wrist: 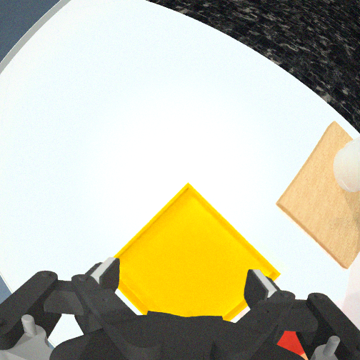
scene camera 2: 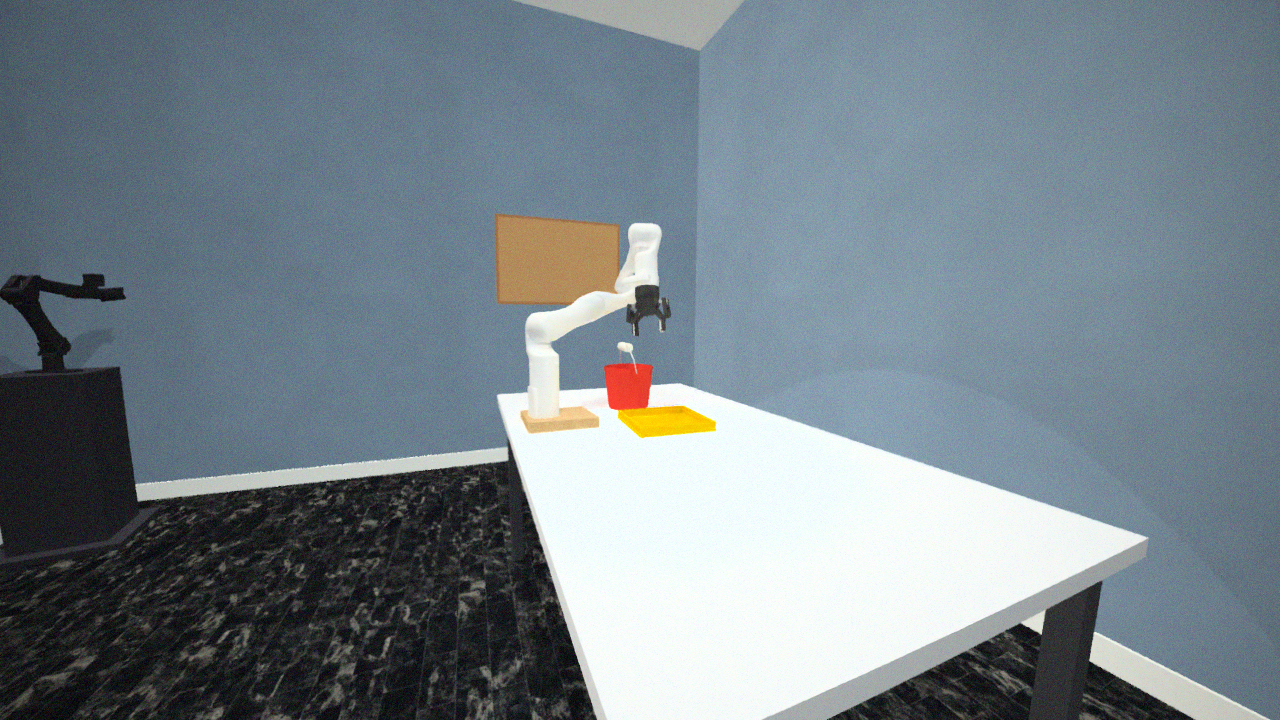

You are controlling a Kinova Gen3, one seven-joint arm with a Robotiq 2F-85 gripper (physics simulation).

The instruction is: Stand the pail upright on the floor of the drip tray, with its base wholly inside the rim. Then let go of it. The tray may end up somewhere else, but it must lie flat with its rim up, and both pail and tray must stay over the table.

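Frame: origin at the arm's base, x ahead, y left, z up, level; metres.
Where they show: gripper, between the fingertips: [scene camera 2: 648,334]; arm's base, origin of its link: [scene camera 2: 545,415].
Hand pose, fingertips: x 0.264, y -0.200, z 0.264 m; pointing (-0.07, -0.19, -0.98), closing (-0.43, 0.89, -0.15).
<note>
Things, the pixels of their top centre, and the offset from my fingertips. "*": a spot on its surface instead. Level surfaces: height alone.
- red pail, a spot on its surface: [scene camera 2: 628,387] * dx +0.065, dy +0.229, dz -0.205 m
- yellow drip tray, centre of its top: [scene camera 2: 664,415] dx +0.072, dy +0.012, dz -0.266 m
- white table, height of its surface: dz -0.295 m
A red pail [scene camera 2: 628,387] stands upright on the table, its wire handle raised with a white grip [scene camera 2: 624,346] at the top. A small red part of the pail [wrist: 291,342] shows at the lower right of the wrist view, behind the gripper. The yellow drip tray [scene camera 2: 666,420] [wrist: 187,255] lies flat with its rim up, beside the pail and nearer scene camera 2. My gripper [scene camera 2: 648,330] [wrist: 182,278] is open and empty, pointing down. It is in the air above the pail's handle in the scene view. The pail's base is hidden in the wrist view.
The white table [scene camera 2: 760,537] [wrist: 150,125] carries the arm's wooden base plate [scene camera 2: 559,419] [wrist: 320,200], which lies left of the tray in the scene view. A brown board [scene camera 2: 554,259] hangs on the back wall. Another dark arm [scene camera 2: 44,322] stands on a dark pedestal [scene camera 2: 67,456] off the table at left.
</note>
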